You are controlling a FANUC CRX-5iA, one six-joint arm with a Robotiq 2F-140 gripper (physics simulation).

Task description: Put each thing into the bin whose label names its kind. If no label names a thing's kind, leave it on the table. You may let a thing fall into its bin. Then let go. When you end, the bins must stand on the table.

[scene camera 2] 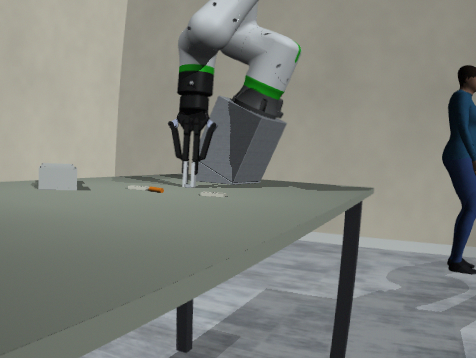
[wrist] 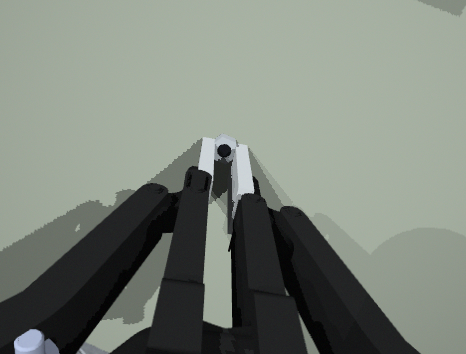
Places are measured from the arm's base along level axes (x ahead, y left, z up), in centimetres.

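Pixels of known places: gripper, fingertip midpoint: (scene camera 2: 189,187) (wrist: 221,159); arm's base, link origin: (scene camera 2: 253,109).
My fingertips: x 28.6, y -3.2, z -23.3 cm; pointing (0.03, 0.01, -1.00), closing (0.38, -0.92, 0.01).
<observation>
For each thing: its top centre in the pictures, then the offset to it from my fingertips. Level surfaces: height alone.
- small silver hex nut, top centre: (wrist: 224,150) dx +0.9, dy +0.4, dz +0.8 cm
- whitish flat piece, top centre: (scene camera 2: 213,192) dx +13.6, dy +15.8, dz +0.7 cm
- whitish piece, top centre: (scene camera 2: 139,186) dx +16.4, dy -2.5, dz +0.7 cm
- orange piece, top centre: (scene camera 2: 155,187) dx +17.8, dy +3.4, dz +1.0 cm
- light grey box-shaped bin, top centre: (scene camera 2: 57,165) dx +27.0, dy -20.2, dz +4.6 cm
- table, surface height: dz +0.0 cm
A small silver hex nut (wrist: 229,143) with a dark hole sits between the pale fingertips in the wrist view. My gripper (scene camera 2: 188,185) (wrist: 221,159) points straight down at the table top and is shut on the hex nut. In the scene view the fingertips are at the table surface, and the nut is too small to make out there. A whitish flat piece (scene camera 2: 213,194) lies on the table to the right of the gripper. Another whitish piece (scene camera 2: 137,188) lies to the left, beside an orange piece (scene camera 2: 156,189). No bin label can be read.
A light grey box-shaped bin (scene camera 2: 58,177) stands on the table (scene camera 2: 150,240) at the left. The grey robot pedestal (scene camera 2: 250,150) stands behind the gripper. A person (scene camera 2: 462,130) in blue stands beyond the table at the right.
</observation>
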